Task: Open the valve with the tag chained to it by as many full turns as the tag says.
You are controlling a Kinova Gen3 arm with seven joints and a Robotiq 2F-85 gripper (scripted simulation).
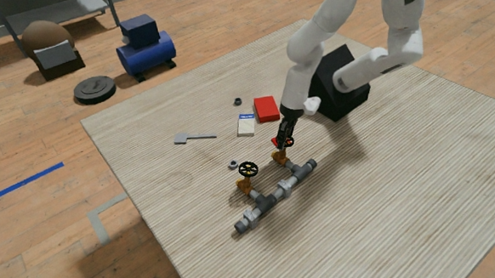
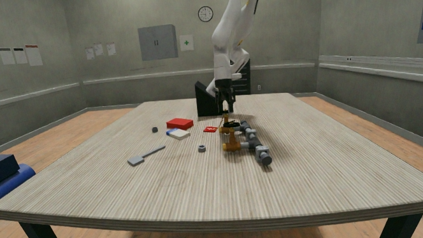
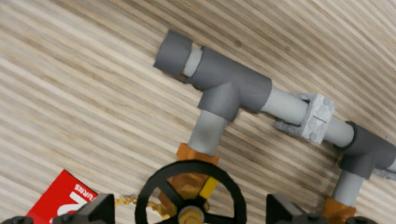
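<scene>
Right now my hand is 7 cm past the red tag, 8 cm to the left of it and 10 cm above it. The rest, counted from my hand: nut: 13 cm ahead, 12 cm to the right, 10 cm below; red box: 15 cm behind, 23 cm to the right, 9 cm below; grey flat tool: 15 cm ahead, 34 cm to the right, 10 cm below.
</scene>
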